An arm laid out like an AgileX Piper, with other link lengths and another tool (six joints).
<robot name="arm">
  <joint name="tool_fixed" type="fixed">
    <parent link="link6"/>
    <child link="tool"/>
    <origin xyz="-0.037 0.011 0.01" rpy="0 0.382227 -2.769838"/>
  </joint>
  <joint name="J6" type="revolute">
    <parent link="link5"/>
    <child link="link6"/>
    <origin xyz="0.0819 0 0" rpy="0 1.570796 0"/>
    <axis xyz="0 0 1"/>
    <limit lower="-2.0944" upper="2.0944"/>
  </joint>
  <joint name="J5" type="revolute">
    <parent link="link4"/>
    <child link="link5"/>
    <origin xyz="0 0 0" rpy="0 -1.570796 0"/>
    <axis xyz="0 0 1"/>
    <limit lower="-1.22" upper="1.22"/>
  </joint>
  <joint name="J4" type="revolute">
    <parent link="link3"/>
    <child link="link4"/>
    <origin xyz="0.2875 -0.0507 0" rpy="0.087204 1.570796 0"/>
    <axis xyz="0 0 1"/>
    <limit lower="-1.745" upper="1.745"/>
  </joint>
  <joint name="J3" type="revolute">
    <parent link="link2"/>
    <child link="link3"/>
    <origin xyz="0.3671 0.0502 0" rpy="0 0 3.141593"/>
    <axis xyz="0 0 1"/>
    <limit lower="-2.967" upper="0"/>
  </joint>
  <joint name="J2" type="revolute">
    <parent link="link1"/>
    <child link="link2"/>
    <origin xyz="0 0 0" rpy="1.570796 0 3.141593"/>
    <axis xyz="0 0 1"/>
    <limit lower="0" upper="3.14"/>
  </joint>
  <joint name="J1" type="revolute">
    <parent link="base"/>
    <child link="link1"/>
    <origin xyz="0 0 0.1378"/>
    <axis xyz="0 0 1"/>
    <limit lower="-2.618" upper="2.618"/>
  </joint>
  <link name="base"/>
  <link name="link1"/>
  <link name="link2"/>
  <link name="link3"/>
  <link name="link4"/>
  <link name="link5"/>
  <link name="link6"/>
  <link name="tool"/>
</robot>
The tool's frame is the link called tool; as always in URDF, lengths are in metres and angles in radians.
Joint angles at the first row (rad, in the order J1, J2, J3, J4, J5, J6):
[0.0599, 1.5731, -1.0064, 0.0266, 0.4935, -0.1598]
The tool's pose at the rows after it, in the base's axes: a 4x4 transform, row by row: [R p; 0 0 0 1], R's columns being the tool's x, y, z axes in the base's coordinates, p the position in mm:
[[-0.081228, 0.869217, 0.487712, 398.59], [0.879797, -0.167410, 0.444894, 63.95], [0.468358, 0.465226, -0.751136, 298.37], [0, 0, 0, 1]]
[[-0.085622, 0.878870, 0.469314, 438.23], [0.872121, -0.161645, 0.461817, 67.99], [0.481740, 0.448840, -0.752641, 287.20], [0, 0, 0, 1]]
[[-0.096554, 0.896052, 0.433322, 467.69], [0.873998, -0.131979, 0.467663, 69.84], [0.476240, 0.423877, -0.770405, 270.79], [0, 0, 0, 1]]
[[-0.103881, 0.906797, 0.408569, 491.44], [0.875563, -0.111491, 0.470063, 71.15], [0.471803, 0.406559, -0.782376, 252.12], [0, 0, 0, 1]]
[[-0.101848, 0.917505, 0.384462, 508.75], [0.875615, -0.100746, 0.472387, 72.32], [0.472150, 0.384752, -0.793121, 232.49], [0, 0, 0, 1]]
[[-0.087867, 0.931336, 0.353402, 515.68], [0.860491, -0.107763, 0.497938, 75.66], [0.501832, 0.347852, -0.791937, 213.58], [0, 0, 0, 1]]
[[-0.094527, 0.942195, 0.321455, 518.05], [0.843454, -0.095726, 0.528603, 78.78], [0.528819, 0.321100, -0.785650, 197.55], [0, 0, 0, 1]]
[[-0.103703, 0.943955, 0.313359, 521.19], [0.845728, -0.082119, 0.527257, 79.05], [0.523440, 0.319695, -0.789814, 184.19], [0, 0, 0, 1]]
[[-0.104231, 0.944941, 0.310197, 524.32], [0.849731, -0.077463, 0.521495, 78.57], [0.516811, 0.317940, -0.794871, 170.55], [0, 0, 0, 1]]
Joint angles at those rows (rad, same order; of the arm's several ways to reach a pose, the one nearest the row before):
[0.0599, 1.7125, -1.1540, 0.0997, 0.5923, -0.2333]
[0.0599, 1.8285, -1.2805, 0.1295, 0.6200, -0.2611]
[0.0599, 1.9277, -1.3812, 0.1343, 0.6545, -0.2915]
[0.0599, 2.0129, -1.4595, 0.1363, 0.6701, -0.3119]
[0.0599, 2.0840, -1.5161, 0.1401, 0.6810, -0.3241]
[0.0599, 2.1325, -1.5328, 0.1891, 0.6869, -0.3535]
[0.0599, 2.1674, -1.5350, 0.2482, 0.6858, -0.4110]
[0.0608, 2.1938, -1.5369, 0.2509, 0.6659, -0.4292]
[0.0608, 2.2200, -1.5380, 0.2470, 0.6439, -0.4341]

